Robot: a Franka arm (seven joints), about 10 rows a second.
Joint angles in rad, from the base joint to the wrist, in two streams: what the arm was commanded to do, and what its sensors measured. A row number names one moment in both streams.
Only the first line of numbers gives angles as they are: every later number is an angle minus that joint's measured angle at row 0.
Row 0, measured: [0.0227, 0.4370, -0.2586, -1.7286, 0.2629, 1.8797, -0.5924]
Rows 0 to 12, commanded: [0.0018, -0.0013, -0.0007, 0.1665, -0.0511, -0.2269, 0.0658]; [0.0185, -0.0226, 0.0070, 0.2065, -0.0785, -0.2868, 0.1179]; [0.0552, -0.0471, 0.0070, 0.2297, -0.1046, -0.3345, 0.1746]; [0.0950, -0.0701, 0.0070, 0.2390, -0.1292, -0.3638, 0.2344]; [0.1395, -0.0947, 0.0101, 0.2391, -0.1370, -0.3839, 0.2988]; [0.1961, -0.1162, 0.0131, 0.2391, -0.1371, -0.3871, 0.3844]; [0.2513, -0.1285, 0.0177, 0.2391, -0.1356, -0.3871, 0.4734]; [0.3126, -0.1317, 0.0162, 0.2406, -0.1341, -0.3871, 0.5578]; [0.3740, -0.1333, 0.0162, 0.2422, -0.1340, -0.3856, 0.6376]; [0.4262, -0.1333, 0.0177, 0.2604, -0.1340, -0.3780, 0.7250]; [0.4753, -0.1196, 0.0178, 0.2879, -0.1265, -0.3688, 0.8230]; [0.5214, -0.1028, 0.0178, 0.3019, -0.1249, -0.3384, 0.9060]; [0.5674, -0.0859, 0.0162, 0.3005, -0.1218, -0.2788, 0.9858]
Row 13, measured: [0.4837, -0.1246, 0.0269, 0.2607, -0.1152, -0.3467, 0.8254]
